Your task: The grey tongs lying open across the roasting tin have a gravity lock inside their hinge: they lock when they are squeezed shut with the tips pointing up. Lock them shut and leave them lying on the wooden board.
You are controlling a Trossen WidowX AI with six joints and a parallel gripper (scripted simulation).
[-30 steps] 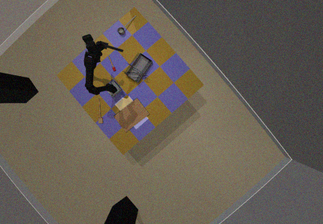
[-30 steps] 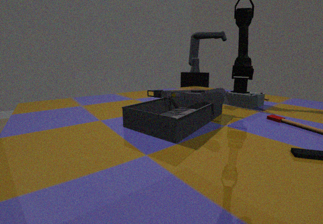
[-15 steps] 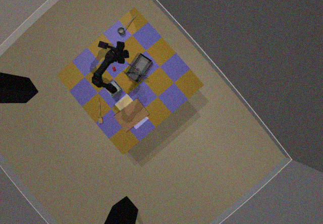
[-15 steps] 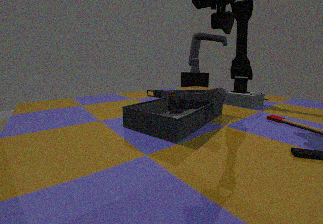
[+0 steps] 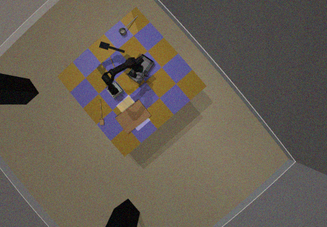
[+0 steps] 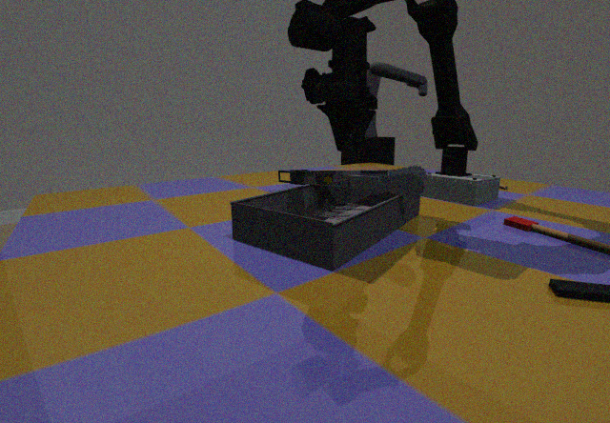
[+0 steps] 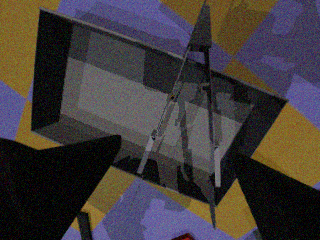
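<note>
My gripper tip is 40 mm short of the roasting tin, 30 mm to the right of it and 90 mm above it. From my gripper tip the other things lie so: wooden board: 380 mm behind, 350 mm to the right, 110 mm below; black spatula: 90 mm behind, 480 mm to the left, 120 mm below.
</note>
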